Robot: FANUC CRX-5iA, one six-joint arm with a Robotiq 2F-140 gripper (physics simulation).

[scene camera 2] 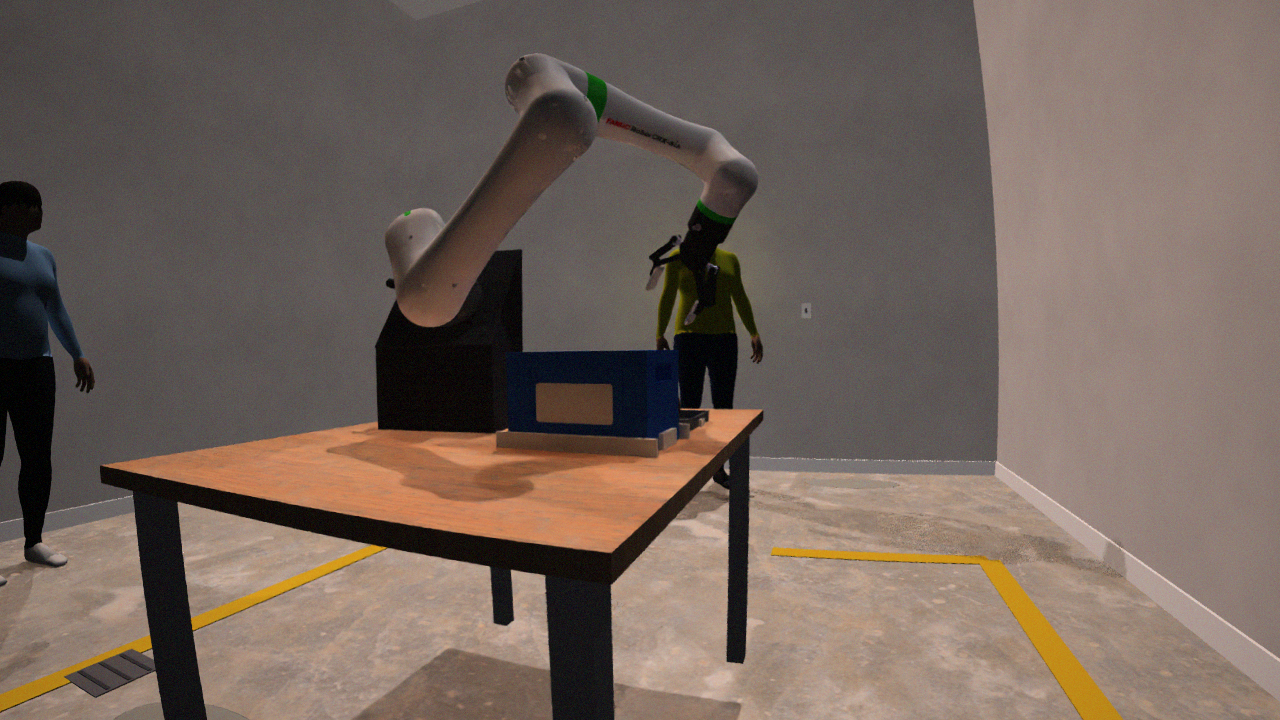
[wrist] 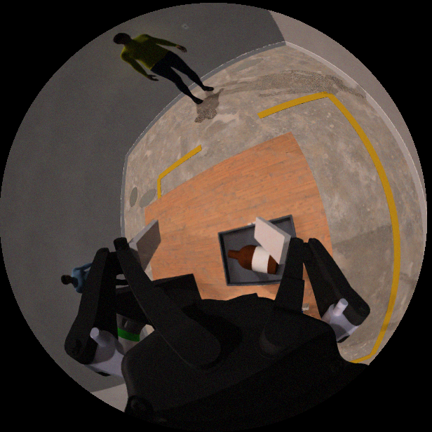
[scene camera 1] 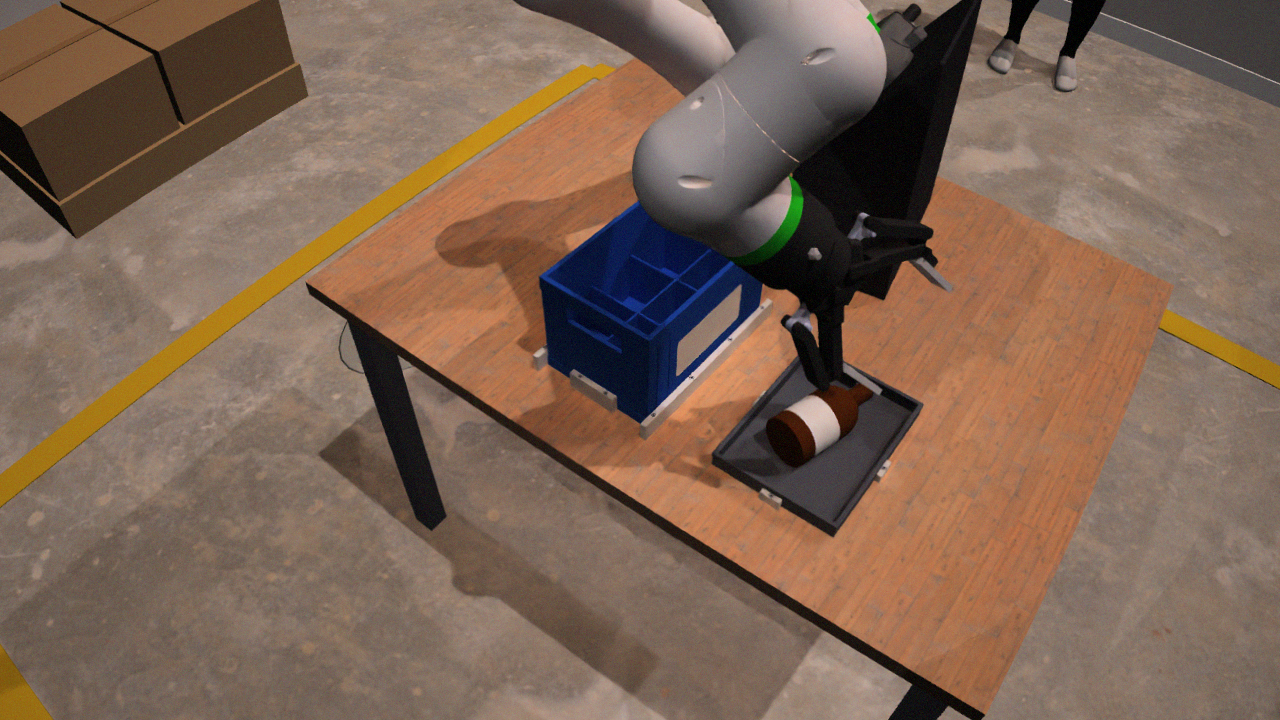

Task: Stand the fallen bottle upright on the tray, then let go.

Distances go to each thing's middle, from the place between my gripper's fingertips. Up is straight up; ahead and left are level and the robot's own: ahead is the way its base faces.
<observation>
The brown bottle [scene camera 1: 800, 432] lies 3 cm behind my hand, 9 cm to the right of it and 24 cm below it.
</observation>
